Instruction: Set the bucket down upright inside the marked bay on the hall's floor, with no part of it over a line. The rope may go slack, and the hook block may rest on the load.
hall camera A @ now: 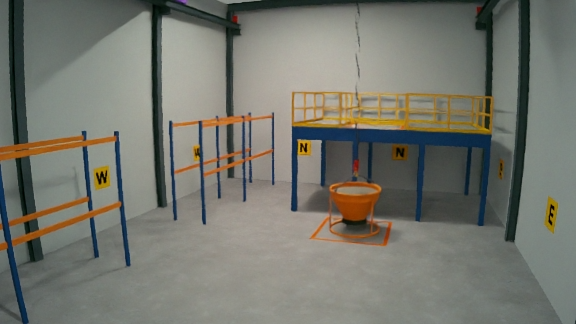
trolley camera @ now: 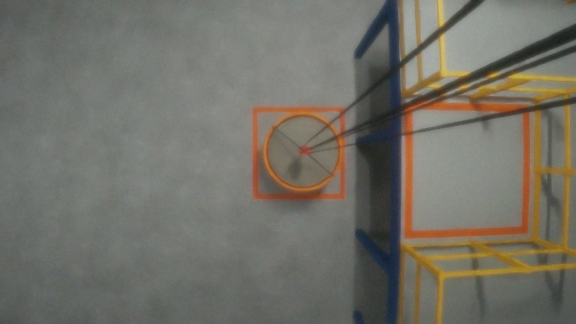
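Observation:
The orange bucket (hall camera A: 355, 204) (trolley camera: 300, 189) is upright, its round base ring at about floor level within the orange lines of the marked bay (hall camera A: 350, 242) (trolley camera: 256, 155). A small gap under the ring cannot be told. In the trolley view the bucket's rim hides the base ring and reaches close to the bay's right line; a strip of bay shows at the left. My gripper, the red hook block (hall camera A: 355, 170) (trolley camera: 305, 150), is above the middle of the bucket, shut on its bail. The ropes run up from it; whether they are slack is unclear.
A blue platform (hall camera A: 390, 136) (trolley camera: 394, 200) with yellow railings (hall camera A: 406, 110) (trolley camera: 440, 300) stands close behind the bay. Another orange-lined square (trolley camera: 408, 175) is on its deck. Racks with blue posts, one nearer (hall camera A: 123, 200) and one farther (hall camera A: 202, 190), stand at the left.

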